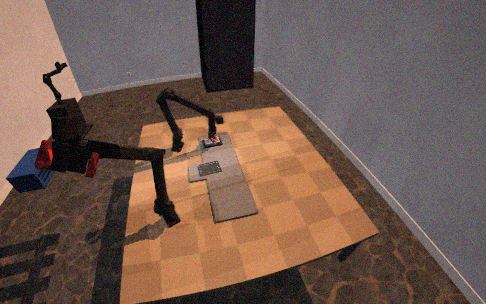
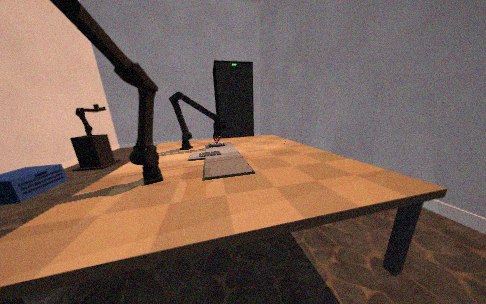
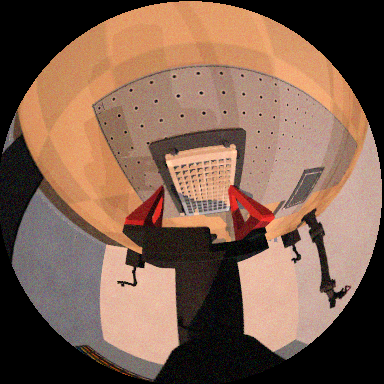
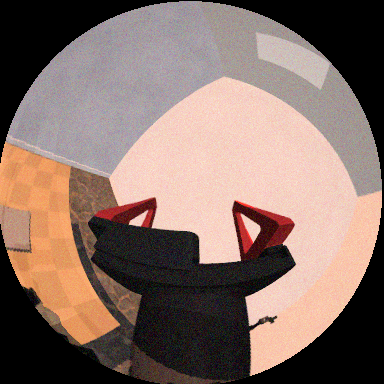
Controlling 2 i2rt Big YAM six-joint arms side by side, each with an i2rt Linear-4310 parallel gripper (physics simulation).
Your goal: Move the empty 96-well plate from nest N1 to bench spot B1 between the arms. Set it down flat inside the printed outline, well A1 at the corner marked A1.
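Pixels of known places: left gripper, fingertip midpoint: [image 1: 213,139] [image 2: 217,142] [image 3: 197,187]; right gripper, fingertip midpoint: [image 1: 74,167] [image 4: 194,203]; left arm's base, link origin: [image 1: 177,147] [image 2: 186,148]; right arm's base, link origin: [image 1: 171,217] [image 2: 153,179] [image 3: 307,213].
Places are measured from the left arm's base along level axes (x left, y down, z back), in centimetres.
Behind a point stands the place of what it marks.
The pale 96-well plate [image 1: 213,144] [image 3: 202,177] lies in the dark frame of nest N1 [image 3: 240,150] @(z -36.9, x 4.7, y -2.5 cm) on the grey perforated board [image 1: 232,197] @(z -55.2, x -50.9, y -1.3 cm) [image 2: 227,165] @(z -55.3, x -52.3, y -1.3 cm) [image 3: 175,112] @(z -39.4, x 13.6, y -1.3 cm). My left gripper [image 1: 212,138] @(z -30.6, x 9.2, y -4.0 cm) [image 2: 217,139] @(z -30.6, x 9.2, y -4.0 cm) [image 3: 197,187] @(z -30.6, x 9.2, y -4.0 cm) is open over the plate. Its red fingertips stand apart near the plate's two long sides; their exact height over it is hard to tell. The dark rectangle of spot B1 [image 1: 201,173] @(z -29.4, x -31.0, y -1.5 cm) [image 3: 316,170] @(z -41.3, x -22.7, y -1.5 cm) lies on a grey panel beside the board; its A1 mark is too small to read. My right gripper [image 1: 68,159] @(z -29.4, x -112.3, y -85.3 cm) [image 4: 194,203] @(z -29.4, x -112.3, y -85.3 cm) is open and empty, far from the plate.
The right arm [image 1: 158,182] @(z -18.9, x -70.2, y -33.1 cm) [image 2: 145,120] @(z -20.1, x -70.2, y -31.3 cm) rises from the checkered table [image 1: 295,200] @(z -97.8, x -49.2, y 0.0 cm) [image 2: 320,185] @(z -103.3, x -73.6, y 0.0 cm) and reaches past its left edge. A black cabinet [image 1: 227,45] [image 2: 233,100] stands behind the table. A blue box [image 1: 31,172] [image 2: 37,182] lies at the left.
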